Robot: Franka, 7 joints.
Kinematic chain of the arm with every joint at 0, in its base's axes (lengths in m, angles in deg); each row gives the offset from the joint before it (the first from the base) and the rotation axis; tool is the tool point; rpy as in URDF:
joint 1: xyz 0 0 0.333 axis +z
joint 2: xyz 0 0 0 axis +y
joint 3: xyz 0 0 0.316 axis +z
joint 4: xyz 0.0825 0 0 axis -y
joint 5: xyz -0.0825 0 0.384 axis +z
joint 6: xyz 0 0 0 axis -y
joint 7: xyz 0.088 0 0 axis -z
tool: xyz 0 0 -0.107 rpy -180 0 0
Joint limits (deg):
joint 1: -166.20..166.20
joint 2: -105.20..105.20
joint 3: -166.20..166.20
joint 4: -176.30..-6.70
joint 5: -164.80..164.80
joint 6: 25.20..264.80
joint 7: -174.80..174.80
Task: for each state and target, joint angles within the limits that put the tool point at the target. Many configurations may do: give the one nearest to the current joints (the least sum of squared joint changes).
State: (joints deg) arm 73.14 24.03 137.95 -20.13 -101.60 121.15 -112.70
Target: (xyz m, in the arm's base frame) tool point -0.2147 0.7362 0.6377
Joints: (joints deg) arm 99.76 66.34 134.47 -6.70 -100.90 104.61 -112.70
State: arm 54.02 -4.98 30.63 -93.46 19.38 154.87 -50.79
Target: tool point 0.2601 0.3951 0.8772
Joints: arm 41.32 -17.01 13.09 -95.12 20.55 156.25 -50.79
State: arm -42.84 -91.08 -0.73 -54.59 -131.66 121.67 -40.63
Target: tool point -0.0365 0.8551 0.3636
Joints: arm -85.30 -104.52 11.90 -29.11 -139.21 129.51 -40.63
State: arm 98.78 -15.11 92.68 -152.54 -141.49 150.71 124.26
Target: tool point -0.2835 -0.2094 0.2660
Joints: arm 96.82 16.95 107.46 -152.18 -140.62 174.03 124.26
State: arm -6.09 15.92 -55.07 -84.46 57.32 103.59 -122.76
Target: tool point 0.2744 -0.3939 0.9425
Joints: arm -5.93 -4.03 -53.27 -62.41 60.40 106.37 -122.76
